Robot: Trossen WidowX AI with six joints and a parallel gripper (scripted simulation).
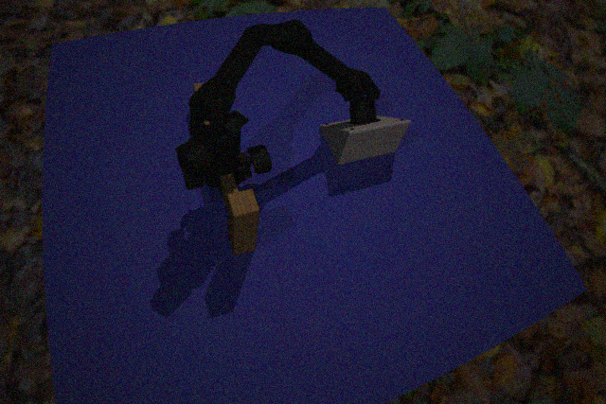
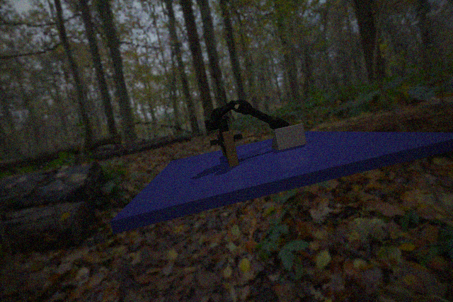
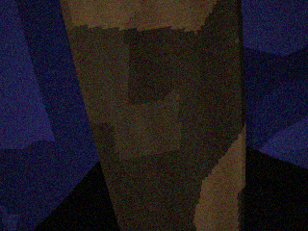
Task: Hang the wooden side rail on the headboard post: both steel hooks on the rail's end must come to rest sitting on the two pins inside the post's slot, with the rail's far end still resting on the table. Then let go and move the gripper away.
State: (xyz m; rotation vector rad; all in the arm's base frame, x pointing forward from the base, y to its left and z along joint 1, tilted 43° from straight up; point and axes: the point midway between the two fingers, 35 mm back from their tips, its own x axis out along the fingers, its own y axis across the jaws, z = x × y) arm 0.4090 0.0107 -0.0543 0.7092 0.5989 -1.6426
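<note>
Now: gripper tip 2 cm short of the wooden headboard post, 12 cm to the right of it and 4 cm below it.
</note>
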